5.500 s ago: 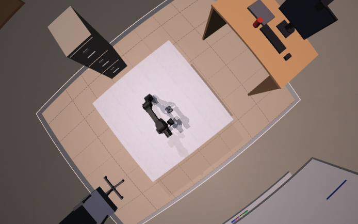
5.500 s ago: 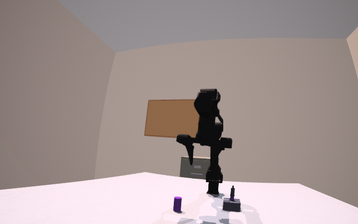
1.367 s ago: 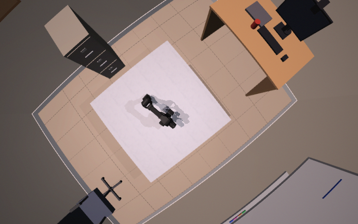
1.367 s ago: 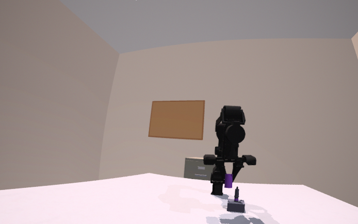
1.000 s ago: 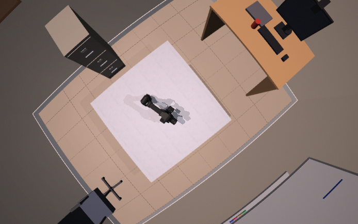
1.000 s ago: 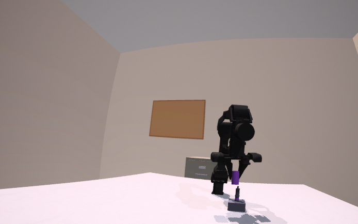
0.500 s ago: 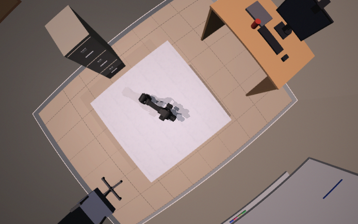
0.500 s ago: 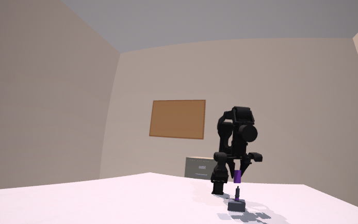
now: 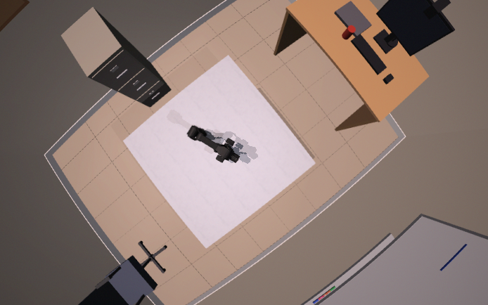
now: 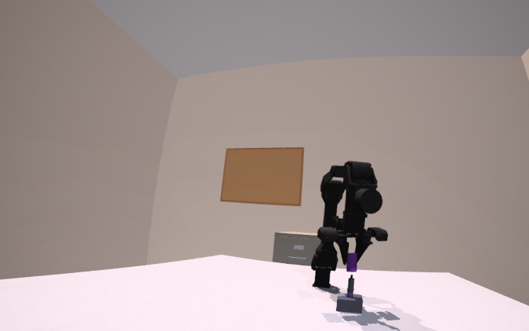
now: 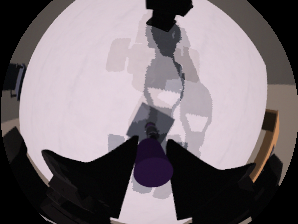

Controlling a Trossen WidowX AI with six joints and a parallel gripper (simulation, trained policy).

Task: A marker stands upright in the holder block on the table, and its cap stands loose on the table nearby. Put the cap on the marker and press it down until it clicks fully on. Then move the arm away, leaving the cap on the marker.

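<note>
Right now my gripper tip is 10 mm short of the purple cap and 10 mm below it. Also, from my gripper tip: grey holder block: 10 mm ahead, 10 mm to the left, 110 mm below.
</note>
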